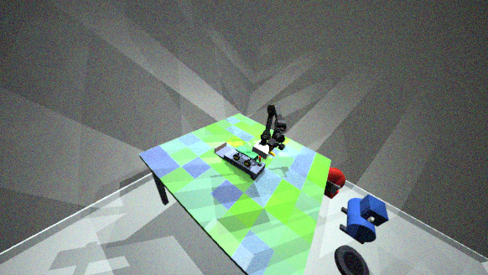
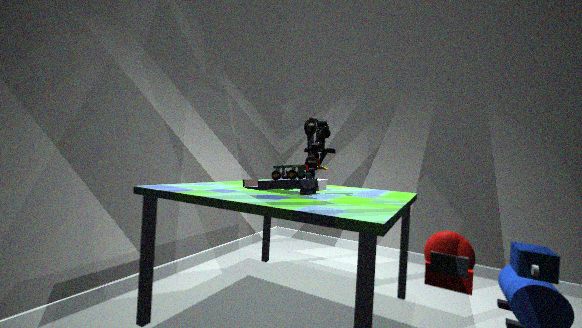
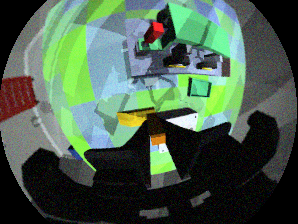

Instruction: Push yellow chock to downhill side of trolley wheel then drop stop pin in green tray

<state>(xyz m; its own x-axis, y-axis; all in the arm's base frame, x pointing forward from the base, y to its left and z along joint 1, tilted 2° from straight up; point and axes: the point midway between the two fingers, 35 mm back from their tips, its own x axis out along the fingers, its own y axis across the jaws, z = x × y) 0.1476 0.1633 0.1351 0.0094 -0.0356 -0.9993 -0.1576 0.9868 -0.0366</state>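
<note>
Right now my gripper tip is 130 mm short of the red-headed stop pin, 10 mm to the right of it and 40 mm above it. Round my gripper tip: yellow chock 20 mm to the left, 10 mm below; then grey ramp 170 mm ahead, 110 mm to the right, 120 mm below; then green-topped trolley 170 mm ahead, 100 mm to the right, 60 mm below.
</note>
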